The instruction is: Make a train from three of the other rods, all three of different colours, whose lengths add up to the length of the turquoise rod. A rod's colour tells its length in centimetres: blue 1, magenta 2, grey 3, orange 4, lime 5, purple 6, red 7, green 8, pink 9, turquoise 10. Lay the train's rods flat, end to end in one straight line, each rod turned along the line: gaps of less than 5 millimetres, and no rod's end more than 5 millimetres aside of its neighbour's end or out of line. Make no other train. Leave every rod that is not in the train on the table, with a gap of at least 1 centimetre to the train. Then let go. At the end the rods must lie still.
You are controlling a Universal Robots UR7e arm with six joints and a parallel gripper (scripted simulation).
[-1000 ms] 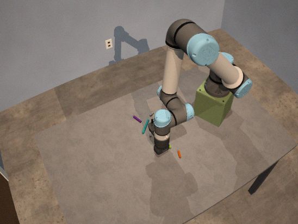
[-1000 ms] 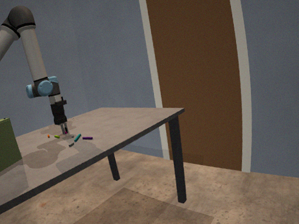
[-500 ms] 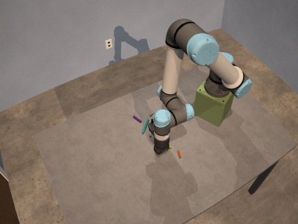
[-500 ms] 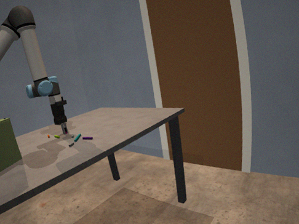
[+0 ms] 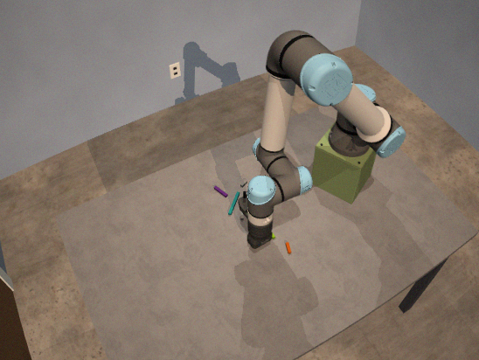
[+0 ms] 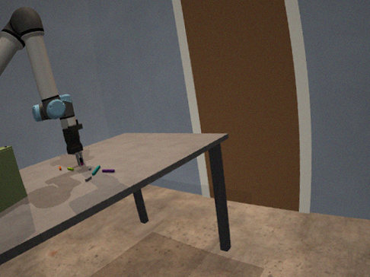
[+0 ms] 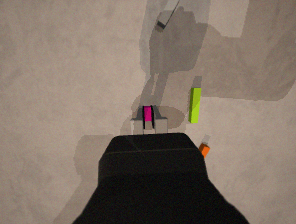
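Now: hand 70 mm past the lime rod, 10 mm to the left of it and 10 mm above it. The rest, counted from my hand: turquoise rod: 40 mm behind, 180 mm to the right, 10 mm below; magenta rod: 10 mm below; orange rod: 80 mm behind, 80 mm to the left, 10 mm below.
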